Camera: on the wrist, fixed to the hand. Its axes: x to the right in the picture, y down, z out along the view.
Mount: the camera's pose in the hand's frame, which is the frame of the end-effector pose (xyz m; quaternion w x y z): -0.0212 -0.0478 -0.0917 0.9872 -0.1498 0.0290 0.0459
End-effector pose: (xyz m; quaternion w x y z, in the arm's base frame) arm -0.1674 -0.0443 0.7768 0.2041 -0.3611 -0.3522 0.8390
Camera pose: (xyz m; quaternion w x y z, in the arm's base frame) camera -0.0805 0.0157 0.7769 0.1191 -0.4276 -0.4509 0.7744
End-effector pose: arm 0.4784 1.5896 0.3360 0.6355 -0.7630 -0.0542 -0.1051
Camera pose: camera 0.4391 1.5096 0.3926 0.5195 -0.8479 0.0157 -0.1048
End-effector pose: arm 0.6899 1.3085 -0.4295 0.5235 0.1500 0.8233 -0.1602
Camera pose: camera 0.6041 1.3022 -0.3684 0.5227 0.1121 0.8451 -0.0064
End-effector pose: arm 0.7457 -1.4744 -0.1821 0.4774 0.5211 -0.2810 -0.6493
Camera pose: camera 0.8167 -1.4244 -0.2421 0.5873 0.4489 -0.1902 -0.6461
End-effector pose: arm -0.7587 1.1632 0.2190 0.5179 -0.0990 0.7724 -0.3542
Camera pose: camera -0.8393 1.1801 0.2850 0.4903 -0.1296 0.8351 -0.2131
